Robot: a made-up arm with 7 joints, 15 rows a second.
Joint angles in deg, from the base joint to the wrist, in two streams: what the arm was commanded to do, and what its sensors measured. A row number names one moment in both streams.
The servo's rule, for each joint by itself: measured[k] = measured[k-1] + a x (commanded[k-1-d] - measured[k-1]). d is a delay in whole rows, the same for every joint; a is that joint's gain. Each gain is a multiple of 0.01, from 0.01 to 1. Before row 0 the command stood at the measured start. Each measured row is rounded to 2 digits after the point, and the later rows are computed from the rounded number. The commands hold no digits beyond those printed.
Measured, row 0:
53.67 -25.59 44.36 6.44 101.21 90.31 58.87
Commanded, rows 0 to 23:
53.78 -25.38 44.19 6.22 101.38 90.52 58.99
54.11 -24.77 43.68 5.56 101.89 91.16 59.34
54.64 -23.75 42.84 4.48 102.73 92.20 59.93
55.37 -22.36 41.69 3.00 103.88 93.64 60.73
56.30 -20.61 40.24 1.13 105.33 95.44 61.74
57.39 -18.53 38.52 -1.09 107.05 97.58 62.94
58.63 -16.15 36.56 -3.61 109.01 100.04 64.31
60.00 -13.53 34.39 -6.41 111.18 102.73 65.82
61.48 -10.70 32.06 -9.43 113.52 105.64 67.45
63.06 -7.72 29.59 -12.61 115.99 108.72 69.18
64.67 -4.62 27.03 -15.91 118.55 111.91 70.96
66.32 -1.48 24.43 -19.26 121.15 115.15 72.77
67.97 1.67 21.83 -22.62 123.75 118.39 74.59
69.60 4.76 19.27 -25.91 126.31 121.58 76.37
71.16 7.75 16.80 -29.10 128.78 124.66 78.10
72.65 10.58 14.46 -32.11 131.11 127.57 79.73
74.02 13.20 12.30 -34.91 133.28 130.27 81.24
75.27 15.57 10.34 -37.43 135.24 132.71 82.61
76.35 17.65 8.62 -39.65 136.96 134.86 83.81
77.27 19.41 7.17 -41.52 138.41 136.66 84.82
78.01 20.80 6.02 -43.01 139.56 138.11 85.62
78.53 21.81 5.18 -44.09 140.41 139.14 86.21
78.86 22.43 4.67 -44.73 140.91 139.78 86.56
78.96 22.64 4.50 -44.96 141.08 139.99 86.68
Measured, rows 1 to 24:
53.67 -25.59 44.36 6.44 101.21 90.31 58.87
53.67 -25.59 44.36 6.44 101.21 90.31 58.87
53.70 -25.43 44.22 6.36 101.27 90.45 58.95
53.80 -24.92 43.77 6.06 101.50 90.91 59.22
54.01 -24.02 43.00 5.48 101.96 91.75 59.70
54.35 -22.74 41.91 4.56 102.67 92.98 60.40
54.84 -21.10 40.52 3.29 103.65 94.58 61.31
55.48 -19.12 38.86 1.67 104.91 96.53 62.42
56.27 -16.83 36.95 -0.28 106.43 98.81 63.71
57.20 -14.29 34.83 -2.55 108.19 101.36 65.14
58.27 -11.53 32.53 -5.10 110.16 104.14 66.71
59.47 -8.60 30.09 -7.88 112.32 107.12 68.39
60.77 -5.54 27.55 -10.85 114.63 110.23 70.14
62.16 -2.41 24.96 -13.96 117.04 113.43 71.93
63.61 0.73 22.36 -17.16 119.52 116.65 73.74
65.11 3.83 19.80 -20.40 122.03 119.85 75.53
66.62 6.85 17.31 -23.62 124.53 122.98 77.28
68.13 9.72 14.94 -26.76 126.96 125.96 78.95
69.60 12.40 12.75 -29.78 129.30 128.76 80.51
71.02 14.84 10.75 -32.61 131.50 131.33 81.94
72.35 17.00 8.98 -35.21 133.52 133.62 83.21
73.58 18.86 7.48 -37.54 135.33 135.60 84.30
74.69 20.35 6.27 -39.56 136.90 137.23 85.20
75.65 21.47 5.37 -41.24 138.20 138.47 85.89
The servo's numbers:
d 2
a 0.25 0.77 0.83 0.37 0.37 0.65 0.68

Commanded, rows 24 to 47:
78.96 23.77 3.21 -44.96 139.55 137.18 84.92
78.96 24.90 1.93 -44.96 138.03 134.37 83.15
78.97 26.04 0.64 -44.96 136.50 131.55 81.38
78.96 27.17 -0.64 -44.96 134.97 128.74 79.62
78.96 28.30 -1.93 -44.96 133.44 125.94 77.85
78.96 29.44 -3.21 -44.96 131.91 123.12 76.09
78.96 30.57 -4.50 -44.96 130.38 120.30 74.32
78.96 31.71 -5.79 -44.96 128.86 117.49 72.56
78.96 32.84 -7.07 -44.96 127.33 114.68 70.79
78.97 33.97 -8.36 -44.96 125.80 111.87 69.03
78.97 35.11 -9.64 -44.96 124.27 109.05 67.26
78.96 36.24 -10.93 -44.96 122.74 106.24 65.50
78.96 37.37 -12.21 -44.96 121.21 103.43 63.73
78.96 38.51 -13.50 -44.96 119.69 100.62 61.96
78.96 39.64 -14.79 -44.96 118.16 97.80 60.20
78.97 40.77 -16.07 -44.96 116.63 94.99 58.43
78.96 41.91 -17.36 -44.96 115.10 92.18 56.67
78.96 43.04 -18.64 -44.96 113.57 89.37 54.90
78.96 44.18 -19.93 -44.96 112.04 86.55 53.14
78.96 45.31 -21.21 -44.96 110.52 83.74 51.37
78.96 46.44 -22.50 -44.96 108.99 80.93 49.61
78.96 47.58 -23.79 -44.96 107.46 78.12 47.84
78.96 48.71 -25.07 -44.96 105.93 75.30 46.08
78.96 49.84 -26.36 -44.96 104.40 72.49 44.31
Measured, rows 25 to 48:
76.45 22.21 4.79 -42.53 139.20 139.32 86.35
77.08 22.54 4.55 -43.43 139.90 139.76 86.57
77.55 23.49 3.44 -44.00 139.77 138.08 85.45
77.90 24.58 2.19 -44.36 139.13 135.67 83.89
78.17 25.70 0.90 -44.58 138.16 132.99 82.18
78.37 26.83 -0.38 -44.72 136.98 130.23 80.44
78.52 27.96 -1.67 -44.81 135.67 127.44 78.68
78.63 29.10 -2.95 -44.87 134.28 124.63 76.92
78.71 30.23 -4.24 -44.90 132.84 121.82 75.15
78.77 31.37 -5.53 -44.92 131.37 119.01 73.39
78.82 32.50 -6.81 -44.93 129.88 116.20 71.62
78.86 33.63 -8.10 -44.94 128.37 113.39 69.86
78.89 34.77 -9.38 -44.95 126.85 110.57 68.09
78.91 35.90 -10.67 -44.95 125.33 107.76 66.33
78.92 37.03 -11.95 -44.95 123.81 104.95 64.56
78.93 38.17 -13.24 -44.95 122.29 102.14 62.79
78.94 39.30 -14.53 -44.95 120.76 99.32 61.03
78.95 40.43 -15.81 -44.95 119.23 96.51 59.26
78.95 41.57 -17.10 -44.95 117.70 93.70 57.50
78.95 42.70 -18.38 -44.95 116.17 90.89 55.73
78.95 43.84 -19.67 -44.95 114.64 88.07 53.97
78.95 44.97 -20.95 -44.95 113.12 85.26 52.20
78.95 46.10 -22.24 -44.95 111.59 82.45 50.44
78.95 47.24 -23.53 -44.95 110.06 79.64 48.67

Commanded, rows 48 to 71:
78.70 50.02 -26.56 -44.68 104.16 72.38 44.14
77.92 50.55 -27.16 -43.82 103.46 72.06 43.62
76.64 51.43 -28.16 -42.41 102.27 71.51 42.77
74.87 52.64 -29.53 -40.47 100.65 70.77 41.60
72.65 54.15 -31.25 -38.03 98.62 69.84 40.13
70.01 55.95 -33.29 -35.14 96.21 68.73 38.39
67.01 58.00 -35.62 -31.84 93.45 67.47 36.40
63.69 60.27 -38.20 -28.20 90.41 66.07 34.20
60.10 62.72 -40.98 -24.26 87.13 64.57 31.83
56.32 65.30 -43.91 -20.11 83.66 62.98 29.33
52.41 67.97 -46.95 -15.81 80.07 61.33 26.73
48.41 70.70 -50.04 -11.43 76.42 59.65 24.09
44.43 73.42 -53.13 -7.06 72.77 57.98 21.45
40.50 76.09 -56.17 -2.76 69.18 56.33 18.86
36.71 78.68 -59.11 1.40 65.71 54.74 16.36
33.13 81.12 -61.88 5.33 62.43 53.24 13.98
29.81 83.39 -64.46 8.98 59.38 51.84 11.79
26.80 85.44 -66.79 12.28 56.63 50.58 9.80
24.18 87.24 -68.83 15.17 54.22 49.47 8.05
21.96 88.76 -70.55 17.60 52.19 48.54 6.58
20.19 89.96 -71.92 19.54 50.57 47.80 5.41
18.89 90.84 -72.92 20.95 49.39 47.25 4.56
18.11 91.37 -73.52 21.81 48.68 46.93 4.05
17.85 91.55 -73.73 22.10 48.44 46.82 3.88
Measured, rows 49 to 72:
78.95 48.37 -24.81 -44.95 108.53 76.82 46.91
78.95 49.50 -26.10 -44.95 107.00 74.01 45.14
78.89 49.90 -26.48 -44.85 105.95 72.95 44.46
78.65 50.40 -27.04 -44.47 105.03 72.37 43.89
78.15 51.19 -27.97 -43.71 104.01 71.81 43.13
77.33 52.31 -29.26 -42.51 102.77 71.13 42.09
76.16 53.73 -30.91 -40.85 101.23 70.29 40.76
74.62 55.44 -32.89 -38.74 99.37 69.28 39.15
72.72 57.41 -35.16 -36.19 97.18 68.10 37.28
70.46 59.61 -37.68 -33.23 94.68 66.78 35.19
67.87 62.00 -40.42 -29.91 91.89 65.34 32.91
64.98 64.54 -43.32 -26.28 88.84 63.81 30.48
61.84 67.18 -46.33 -22.41 85.60 62.20 27.93
58.48 69.89 -49.41 -18.35 82.20 60.54 25.32
54.97 72.61 -52.50 -14.17 78.71 58.88 22.69
51.35 75.29 -55.55 -9.95 75.18 57.22 20.09
47.69 77.90 -58.50 -5.75 71.68 55.61 17.55
44.05 80.38 -61.31 -1.65 68.26 54.07 15.12
40.49 82.70 -63.92 2.28 64.97 52.62 12.86
37.07 84.81 -66.30 5.98 61.88 51.29 10.78
33.85 86.68 -68.40 9.38 59.05 50.11 8.92
30.88 88.28 -70.18 12.42 56.51 49.09 7.33
28.21 89.57 -71.62 15.05 54.31 48.25 6.02
25.88 90.55 -72.70 17.23 52.49 47.60 5.03

